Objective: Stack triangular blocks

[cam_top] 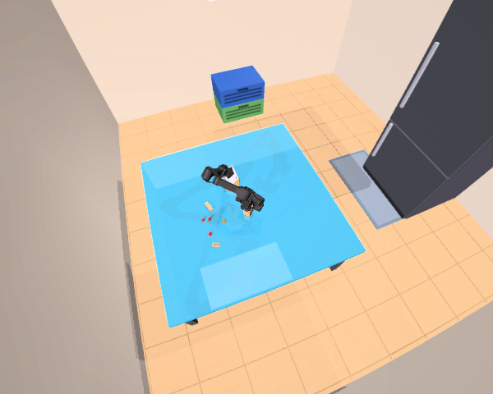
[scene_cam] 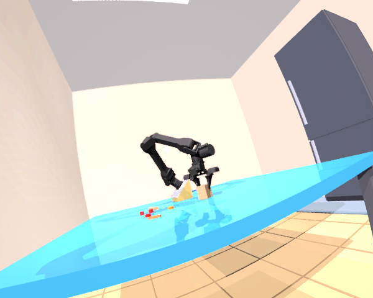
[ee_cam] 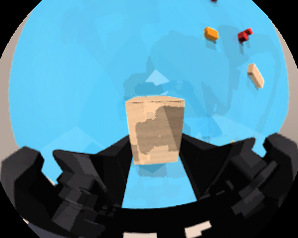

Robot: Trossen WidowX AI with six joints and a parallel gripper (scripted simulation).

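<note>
My gripper tip is 10 mm below the triangular block. Round my gripper tip: orange bit: 200 mm to the right, 40 mm below, 30 mm ahead.
</note>
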